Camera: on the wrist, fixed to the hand. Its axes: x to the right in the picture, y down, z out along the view.
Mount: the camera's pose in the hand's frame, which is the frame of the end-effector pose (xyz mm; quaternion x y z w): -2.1 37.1 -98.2 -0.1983 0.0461 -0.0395 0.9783
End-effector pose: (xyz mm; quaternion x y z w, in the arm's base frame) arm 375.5 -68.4 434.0 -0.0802 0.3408 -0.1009 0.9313
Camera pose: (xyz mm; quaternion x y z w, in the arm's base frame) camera 315.0 -39.9 353.1 -0.2719 0.3931 -0.0716 0.8754
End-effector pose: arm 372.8 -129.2 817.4 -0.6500 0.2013 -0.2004 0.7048
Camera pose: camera 318.4 -207.3 773.2 -0.7744 0.2435 -0.2139 0.5434
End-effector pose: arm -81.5 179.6 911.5 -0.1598 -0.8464 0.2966 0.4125
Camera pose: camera -1.4 243.6 934.2 -0.2184 -0.8741 0.0987 0.4226
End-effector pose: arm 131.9 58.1 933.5 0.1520 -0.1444 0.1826 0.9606
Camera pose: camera 137.2 124.2 852.1 -0.0445 -0.1272 0.1191 0.9837
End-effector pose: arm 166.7 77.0 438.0 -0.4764 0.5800 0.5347 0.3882
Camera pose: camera 137.1 -20.9 461.8 -0.5906 0.4605 0.6008 0.2797
